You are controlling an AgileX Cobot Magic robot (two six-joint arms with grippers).
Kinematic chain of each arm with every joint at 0, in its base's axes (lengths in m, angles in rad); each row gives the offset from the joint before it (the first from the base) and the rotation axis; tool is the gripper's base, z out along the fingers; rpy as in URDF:
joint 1: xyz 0 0 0.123 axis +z
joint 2: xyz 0 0 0 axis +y
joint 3: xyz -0.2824 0 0.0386 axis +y
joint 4: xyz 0.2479 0 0.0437 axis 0.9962 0 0.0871
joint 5: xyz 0 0 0 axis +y
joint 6: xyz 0.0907 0 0.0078 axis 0.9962 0 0.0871
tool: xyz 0 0 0 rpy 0 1.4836 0
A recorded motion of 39 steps. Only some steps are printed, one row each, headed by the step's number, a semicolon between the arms.
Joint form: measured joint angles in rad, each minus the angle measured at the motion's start. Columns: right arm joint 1, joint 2, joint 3, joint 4, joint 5, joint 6; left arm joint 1, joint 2, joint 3, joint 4, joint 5, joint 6.
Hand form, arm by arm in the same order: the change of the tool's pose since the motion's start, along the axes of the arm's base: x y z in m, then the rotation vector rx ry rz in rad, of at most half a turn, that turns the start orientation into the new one. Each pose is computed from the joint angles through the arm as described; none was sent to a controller.
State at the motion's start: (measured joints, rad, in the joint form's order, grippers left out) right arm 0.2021 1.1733 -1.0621 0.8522 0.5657 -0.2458; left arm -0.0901 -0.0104 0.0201 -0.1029 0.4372 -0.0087
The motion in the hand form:
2: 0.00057 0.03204 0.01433 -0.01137 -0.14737 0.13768; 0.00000 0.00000 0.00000 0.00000 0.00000 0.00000
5: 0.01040 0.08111 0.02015 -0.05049 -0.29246 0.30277; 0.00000 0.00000 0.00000 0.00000 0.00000 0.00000
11: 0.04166 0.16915 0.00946 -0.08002 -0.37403 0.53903; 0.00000 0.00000 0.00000 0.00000 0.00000 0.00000
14: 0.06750 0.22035 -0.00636 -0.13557 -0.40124 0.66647; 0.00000 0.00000 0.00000 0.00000 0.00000 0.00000
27: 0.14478 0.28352 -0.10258 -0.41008 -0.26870 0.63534; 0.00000 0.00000 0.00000 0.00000 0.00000 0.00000
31: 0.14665 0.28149 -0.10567 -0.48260 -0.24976 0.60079; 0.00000 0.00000 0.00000 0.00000 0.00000 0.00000
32: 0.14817 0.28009 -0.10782 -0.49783 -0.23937 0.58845; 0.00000 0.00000 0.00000 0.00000 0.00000 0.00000
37: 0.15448 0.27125 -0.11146 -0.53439 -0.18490 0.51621; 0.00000 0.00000 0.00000 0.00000 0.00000 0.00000
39: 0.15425 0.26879 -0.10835 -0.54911 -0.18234 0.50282; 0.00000 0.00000 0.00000 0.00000 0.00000 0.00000
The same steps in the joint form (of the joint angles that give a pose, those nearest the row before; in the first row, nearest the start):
2: 0.1181 0.0362 -0.0473 0.1432 -0.0626 -0.2235; 0.0000 0.0000 0.0000 0.0000 0.0000 0.0000
5: 0.2681 0.1466 -0.1348 0.3044 -0.1213 -0.5106; 0.0000 0.0000 0.0000 0.0000 0.0000 0.0000
11: 0.4289 0.4306 -0.3839 0.4097 -0.0871 -0.7293; 0.0000 0.0000 0.0000 0.0000 0.0000 0.0000
14: 0.4814 0.6384 -0.6083 0.3197 -0.0224 -0.7207; 0.0000 0.0000 0.0000 0.0000 0.0000 0.0000
27: 0.5113 1.0820 -1.0408 -0.2502 0.0008 -0.2779; 0.0000 0.0000 0.0000 0.0000 0.0000 0.0000
31: 0.5182 1.0857 -1.0511 -0.4097 0.0100 -0.1535; 0.0000 0.0000 0.0000 0.0000 0.0000 0.0000
32: 0.5173 1.0881 -1.0511 -0.4455 0.0122 -0.1215; 0.0000 0.0000 0.0000 0.0000 0.0000 0.0000
37: 0.5088 1.0866 -1.0468 -0.5837 0.0233 0.0342; 0.0000 0.0000 0.0000 0.0000 0.0000 0.0000
39: 0.5087 1.0781 -1.0457 -0.6213 0.0314 0.0651; 0.0000 0.0000 0.0000 0.0000 0.0000 0.0000

